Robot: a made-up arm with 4 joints.
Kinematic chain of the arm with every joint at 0, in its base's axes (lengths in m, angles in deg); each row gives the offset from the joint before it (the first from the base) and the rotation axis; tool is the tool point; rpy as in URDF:
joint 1: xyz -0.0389 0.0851 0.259 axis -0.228 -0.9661 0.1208
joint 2: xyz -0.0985 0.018 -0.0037 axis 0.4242 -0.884 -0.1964
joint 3: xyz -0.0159 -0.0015 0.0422 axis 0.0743 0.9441 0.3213
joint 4: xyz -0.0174 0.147 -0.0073 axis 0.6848 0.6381 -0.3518
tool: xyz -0.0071 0.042 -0.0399 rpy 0 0 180
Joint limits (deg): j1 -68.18..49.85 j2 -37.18..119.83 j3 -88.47..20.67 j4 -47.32..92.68
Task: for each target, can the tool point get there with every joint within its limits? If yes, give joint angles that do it. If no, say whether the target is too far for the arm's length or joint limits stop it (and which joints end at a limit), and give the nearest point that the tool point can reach.
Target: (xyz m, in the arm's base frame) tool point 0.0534 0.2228 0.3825
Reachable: yes | joints -58.13 42.07 -61.29 13.84
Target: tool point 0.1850 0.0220 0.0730
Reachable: no: joint limits stop it (at a limit: joint 1, joint 2, joint 4) | nearest point -0.0258 0.2221 0.1416 | short by 0.299 m
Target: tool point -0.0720 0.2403 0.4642
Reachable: yes | joints -36.82 71.96 -28.98 79.62
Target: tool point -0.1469 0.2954 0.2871
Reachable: yes | joints -23.05 -18.35 -21.78 5.99
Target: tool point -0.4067 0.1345 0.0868
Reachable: no: too far | nearest point -0.2961 0.1461 0.1332 | short by 0.121 m
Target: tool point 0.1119 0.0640 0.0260
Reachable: no: joint limits stop it (at a limit: joint 1, joint 2, joint 4) | nearest point -0.0390 0.2185 0.1210 | short by 0.236 m
